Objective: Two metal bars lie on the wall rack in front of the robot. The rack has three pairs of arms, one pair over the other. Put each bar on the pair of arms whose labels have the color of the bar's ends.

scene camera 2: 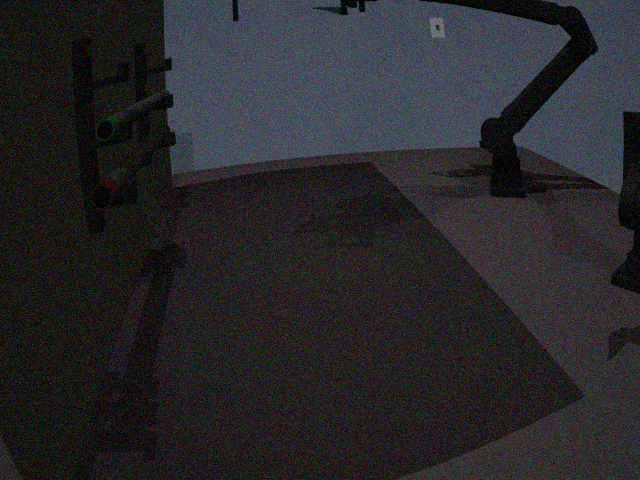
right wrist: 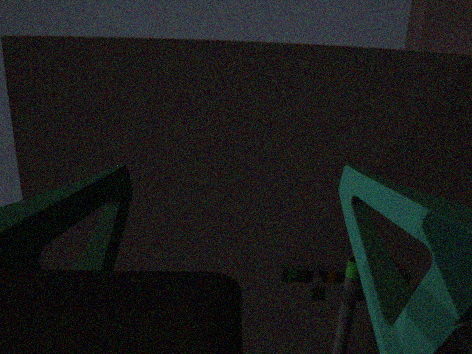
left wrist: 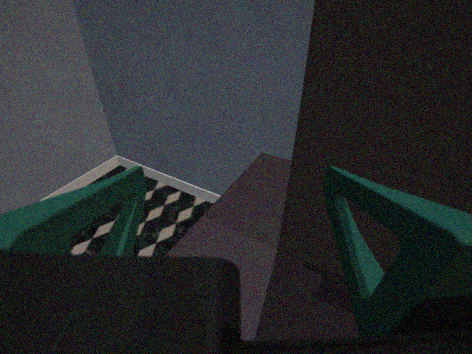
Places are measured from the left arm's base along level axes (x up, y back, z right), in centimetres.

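Pixels of known places: left gripper, between the fingertips: [left wrist: 235,176]; right gripper, between the fingertips: [right wrist: 235,177]; right arm's base, origin of its link: [scene camera 2: 507,190].
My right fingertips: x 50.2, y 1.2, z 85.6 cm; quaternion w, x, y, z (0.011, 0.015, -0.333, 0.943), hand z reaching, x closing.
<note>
Behind a point stands the place of what it marks.
The wall rack [scene camera 2: 82,77] [right wrist: 289,274] has three pairs of arms. A metal bar with green ends [scene camera 2: 129,113] @[x 29.1, y -58.1, z 46.9 cm] [right wrist: 345,315] @[x 29.1, y -43.5, z 72.5 cm] lies on the middle pair. A metal bar with red-orange ends [scene camera 2: 105,193] @[x 21.6, y -65.3, z 36.5 cm] lies on the lowest pair; the top pair holds no bar. Dim green and orange patches show on the rack in the right wrist view; I cannot tell which pair they label. My right gripper [right wrist: 235,177] @[x 50.2, y 1.2, z 85.6 cm] is open and empty, high and away from the rack, partly cut off at the top of the scene view. My left gripper [left wrist: 235,176] @[x 48.6, y -52.9, z 0.0 cm] is open and empty, facing a wall and table edge.
A dark board [scene camera 2: 41,310] @[x 15.2, y -77.4, z 25.1 cm] [right wrist: 225,110] @[x 52.3, y -31.1, z 106.0 cm] bears the rack at the left of the scene view. A dark mat [scene camera 2: 310,320] @[x 0.0, y -41.7, z 33.3 cm] lies on the table [scene camera 2: 516,248] @[x 0.0, y -2.3, z 28.0 cm]. My right arm [scene camera 2: 540,77] @[x 28.4, y 33.2, z 42.7 cm] arches above the table, and my left arm's base stands at the right edge.
</note>
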